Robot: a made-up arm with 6 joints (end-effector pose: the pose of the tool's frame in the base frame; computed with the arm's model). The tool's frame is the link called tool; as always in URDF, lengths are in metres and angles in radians.
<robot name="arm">
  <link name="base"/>
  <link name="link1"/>
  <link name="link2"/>
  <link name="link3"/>
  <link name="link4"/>
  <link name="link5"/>
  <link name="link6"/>
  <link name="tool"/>
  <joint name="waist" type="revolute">
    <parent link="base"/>
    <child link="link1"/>
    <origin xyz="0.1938 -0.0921 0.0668" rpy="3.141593 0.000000 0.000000"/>
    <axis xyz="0 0 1"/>
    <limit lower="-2.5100" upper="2.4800" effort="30" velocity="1"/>
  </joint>
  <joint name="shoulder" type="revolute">
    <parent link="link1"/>
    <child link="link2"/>
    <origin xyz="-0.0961 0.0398 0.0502" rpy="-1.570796 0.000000 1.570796"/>
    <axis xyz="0 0 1"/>
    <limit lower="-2.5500" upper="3.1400" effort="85" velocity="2.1"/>
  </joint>
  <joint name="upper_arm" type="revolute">
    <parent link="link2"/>
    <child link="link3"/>
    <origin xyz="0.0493 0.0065 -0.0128" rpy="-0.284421 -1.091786 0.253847"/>
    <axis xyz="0 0 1"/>
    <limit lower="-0.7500" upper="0.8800" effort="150" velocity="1.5"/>
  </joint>
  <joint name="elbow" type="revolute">
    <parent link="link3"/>
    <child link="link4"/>
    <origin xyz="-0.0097 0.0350 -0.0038" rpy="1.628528 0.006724 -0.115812"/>
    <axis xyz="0 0 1"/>
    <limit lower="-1.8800" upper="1.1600" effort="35" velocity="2"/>
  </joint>
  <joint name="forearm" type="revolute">
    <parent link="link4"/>
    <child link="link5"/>
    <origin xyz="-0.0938 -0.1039 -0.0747" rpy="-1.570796 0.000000 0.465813"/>
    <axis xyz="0 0 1"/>
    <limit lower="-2.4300" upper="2.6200" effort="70" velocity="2.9"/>
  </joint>
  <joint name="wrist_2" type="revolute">
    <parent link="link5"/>
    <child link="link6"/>
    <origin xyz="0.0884 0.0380 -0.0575" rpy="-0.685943 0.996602 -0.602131"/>
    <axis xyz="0 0 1"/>
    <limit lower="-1.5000" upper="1.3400" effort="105" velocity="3"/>
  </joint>
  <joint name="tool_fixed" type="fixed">
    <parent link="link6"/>
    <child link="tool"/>
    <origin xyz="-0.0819 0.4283 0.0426" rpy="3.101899 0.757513 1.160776"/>
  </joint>
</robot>
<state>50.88 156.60 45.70 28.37 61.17 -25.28</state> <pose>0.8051 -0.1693 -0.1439 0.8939 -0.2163 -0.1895 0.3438</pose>
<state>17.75 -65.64 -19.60 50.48 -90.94 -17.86</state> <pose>-0.1982 0.1471 -0.0210 0.0791 0.1429 0.6743 -0.7201</pose>
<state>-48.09 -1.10 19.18 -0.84 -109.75 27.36</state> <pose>0.0129 -0.4160 0.0552 0.5504 -0.4105 -0.0656 -0.7240</pose>
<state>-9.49 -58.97 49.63 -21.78 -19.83 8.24</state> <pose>0.5357 -0.4278 0.2440 0.5528 -0.8250 0.1156 0.0215</pose>
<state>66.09 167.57 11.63 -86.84 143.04 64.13</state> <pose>-0.1697 0.0839 0.1024 0.1250 0.7476 0.0090 0.6522</pose>
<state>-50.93 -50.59 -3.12 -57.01 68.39 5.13</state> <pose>0.5002 0.0766 0.5140 0.2561 -0.7914 -0.5173 0.2013</pose>
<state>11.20 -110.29 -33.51 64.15 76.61 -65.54</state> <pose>-0.3396 0.0574 -0.5072 0.3343 0.3996 0.4514 0.7244</pose>
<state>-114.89 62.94 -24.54 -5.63 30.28 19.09</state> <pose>-0.2202 -0.2273 0.4464 0.1128 -0.5479 -0.6667 -0.4924</pose>
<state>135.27 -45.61 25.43 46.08 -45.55 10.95</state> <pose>0.1191 0.1866 0.4231 0.3592 -0.3142 -0.8385 0.2632</pose>
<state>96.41 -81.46 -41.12 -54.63 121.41 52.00</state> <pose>0.0901 -0.1312 0.4040 0.0955 -0.8708 0.4682 -0.1157</pose>
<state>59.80 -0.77 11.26 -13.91 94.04 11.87</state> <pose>0.4595 -0.5770 0.0319 0.0110 -0.6231 0.5957 0.5067</pose>
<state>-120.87 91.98 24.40 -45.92 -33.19 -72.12</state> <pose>0.0806 0.0478 0.5184 0.2911 -0.6278 -0.7185 0.0704</pose>
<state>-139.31 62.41 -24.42 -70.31 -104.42 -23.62</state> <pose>0.2387 0.2664 0.2753 0.4261 0.2473 -0.5438 0.6794</pose>
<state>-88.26 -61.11 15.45 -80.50 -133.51 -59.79</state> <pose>-0.0680 0.2600 -0.1451 0.5546 0.5589 0.4495 0.4220</pose>
